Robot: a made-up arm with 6 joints.
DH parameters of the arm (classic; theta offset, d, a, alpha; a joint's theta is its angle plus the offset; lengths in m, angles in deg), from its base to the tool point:
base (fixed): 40.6 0 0.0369 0
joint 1: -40.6 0.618 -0.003 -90
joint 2: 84.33 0 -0.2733 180
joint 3: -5.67 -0.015 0.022 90
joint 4: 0 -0.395 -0.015 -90
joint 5: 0 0.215 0.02 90
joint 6: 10.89 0 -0.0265 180
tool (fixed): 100.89 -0.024 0 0
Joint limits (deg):
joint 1: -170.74..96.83
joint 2: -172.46..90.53
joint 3: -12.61..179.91
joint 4: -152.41..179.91
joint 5: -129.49..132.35
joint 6: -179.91..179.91
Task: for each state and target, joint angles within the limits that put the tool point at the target. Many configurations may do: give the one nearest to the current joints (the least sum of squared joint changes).
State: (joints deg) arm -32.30 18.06 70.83 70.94 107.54 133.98
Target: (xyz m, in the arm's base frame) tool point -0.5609 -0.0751 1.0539
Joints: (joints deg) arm 3.21 -34.84 96.10 64.89 107.43 138.20
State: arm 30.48 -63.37 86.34 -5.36 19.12 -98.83
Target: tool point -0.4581 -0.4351 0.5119
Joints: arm 24.00 -80.78 114.37 13.04 11.37 -95.05
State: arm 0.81 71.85 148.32 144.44 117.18 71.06
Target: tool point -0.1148 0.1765 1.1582
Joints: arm 5.60 42.30 161.86 142.56 117.55 71.81
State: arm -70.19 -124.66 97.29 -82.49 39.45 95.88
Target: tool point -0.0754 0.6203 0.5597
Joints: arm -78.74 -132.06 57.64 -84.03 31.09 92.59
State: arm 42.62 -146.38 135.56 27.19 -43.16 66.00
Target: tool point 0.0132 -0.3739 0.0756
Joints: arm 62.65 -134.22 100.96 9.60 -56.95 46.47
